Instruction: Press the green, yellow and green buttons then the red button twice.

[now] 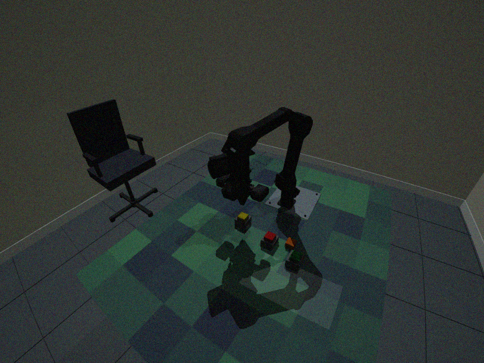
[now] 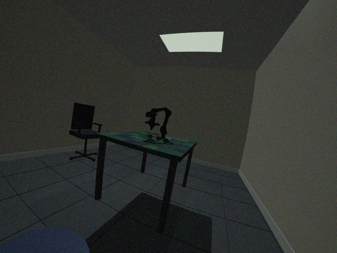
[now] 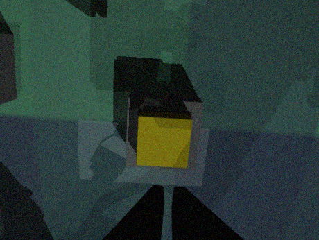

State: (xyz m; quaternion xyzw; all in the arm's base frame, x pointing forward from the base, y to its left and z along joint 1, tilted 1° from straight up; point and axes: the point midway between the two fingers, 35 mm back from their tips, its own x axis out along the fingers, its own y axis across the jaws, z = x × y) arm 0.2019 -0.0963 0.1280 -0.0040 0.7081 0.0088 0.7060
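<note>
My gripper tip is now 25 cm to the right of the green button, 6 cm short of it and 6 cm above it. From my gripper tip the other things lie so: red button (14 cm to the left, 6 cm below, 3 cm ahead); then yellow button (6 cm below); then orange button (21 cm to the left, 8 cm below).
</note>
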